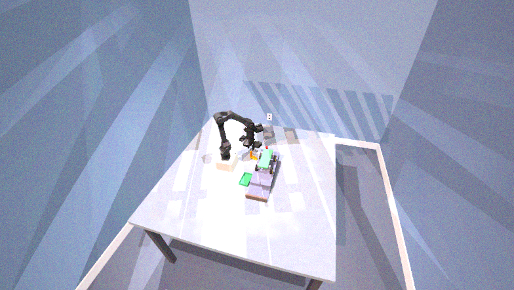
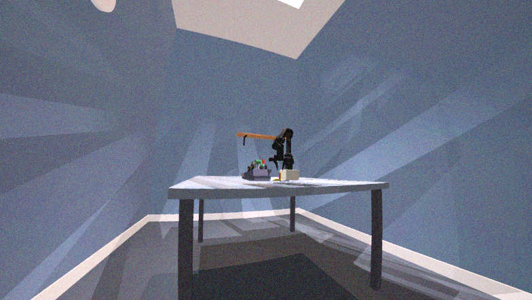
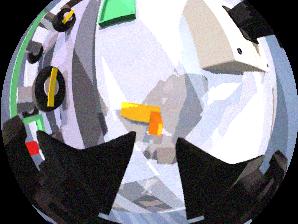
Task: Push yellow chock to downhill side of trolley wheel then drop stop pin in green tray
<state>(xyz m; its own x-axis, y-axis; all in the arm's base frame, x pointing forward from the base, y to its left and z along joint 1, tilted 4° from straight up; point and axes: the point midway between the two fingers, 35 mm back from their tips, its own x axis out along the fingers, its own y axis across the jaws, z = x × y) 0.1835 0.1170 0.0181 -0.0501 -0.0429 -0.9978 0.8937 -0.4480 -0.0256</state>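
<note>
The yellow chock is 20 mm ahead of my gripper tip, 10 mm to the right of it and 60 mm below it. The rest, counted from my gripper tip: green-topped trolley (140 mm ahead, 160 mm to the right, 30 mm above); then red-headed stop pin (130 mm ahead, 40 mm to the right, 40 mm above); then grey ramp (140 mm ahead, 160 mm to the right, 40 mm below).
</note>
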